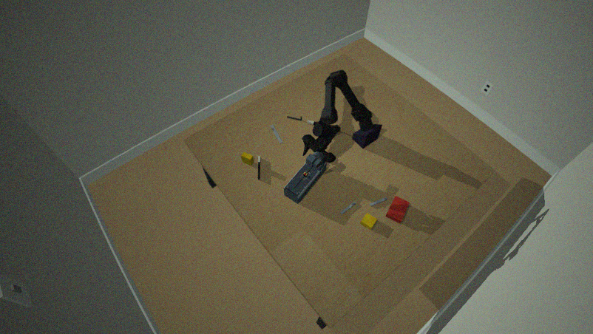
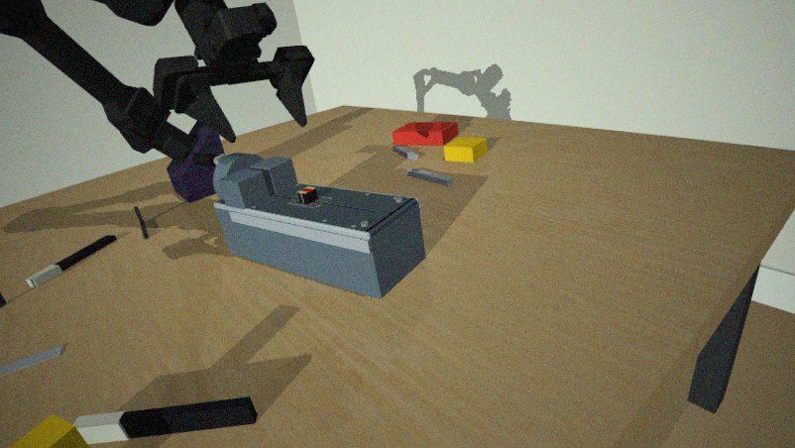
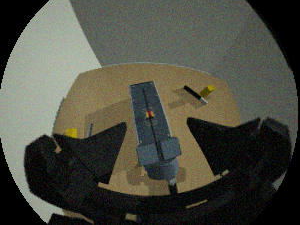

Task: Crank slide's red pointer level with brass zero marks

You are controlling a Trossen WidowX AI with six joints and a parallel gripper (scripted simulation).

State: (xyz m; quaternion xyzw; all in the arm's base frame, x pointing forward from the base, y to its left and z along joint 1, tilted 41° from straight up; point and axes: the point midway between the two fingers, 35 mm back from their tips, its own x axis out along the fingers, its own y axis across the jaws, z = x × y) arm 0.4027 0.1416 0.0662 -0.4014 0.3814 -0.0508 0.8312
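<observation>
The dark crank handle is 13 cm behind my gripper tip, 6 cm to the right of it and 4 cm below it. The rest, counted from my gripper tip: red pointer 4 cm ahead, 2 cm to the left, 8 cm below; then red block 29 cm behind, 40 cm to the left, 14 cm below; then grey bar 35 cm to the right, 16 cm below.
</observation>
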